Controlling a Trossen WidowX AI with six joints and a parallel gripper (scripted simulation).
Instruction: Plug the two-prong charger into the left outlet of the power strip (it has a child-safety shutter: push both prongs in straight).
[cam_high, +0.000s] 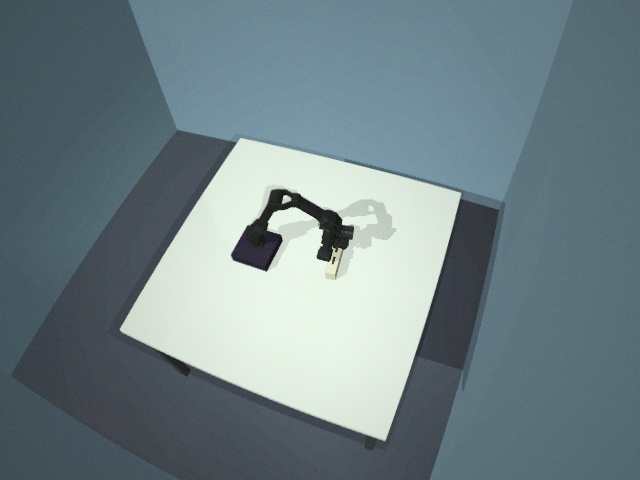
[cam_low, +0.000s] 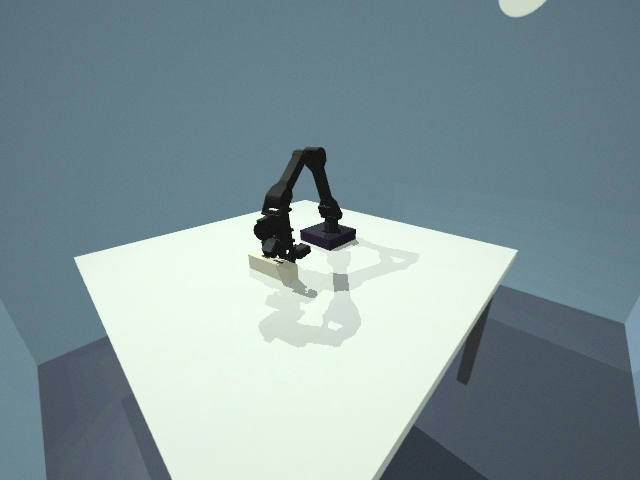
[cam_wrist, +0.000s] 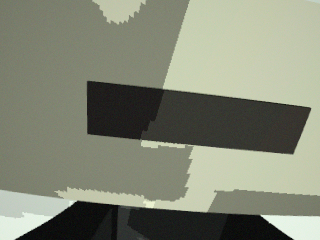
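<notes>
Now: gripper tip 2 cm short of the two-prong charger and 1 cm below it.
</notes>
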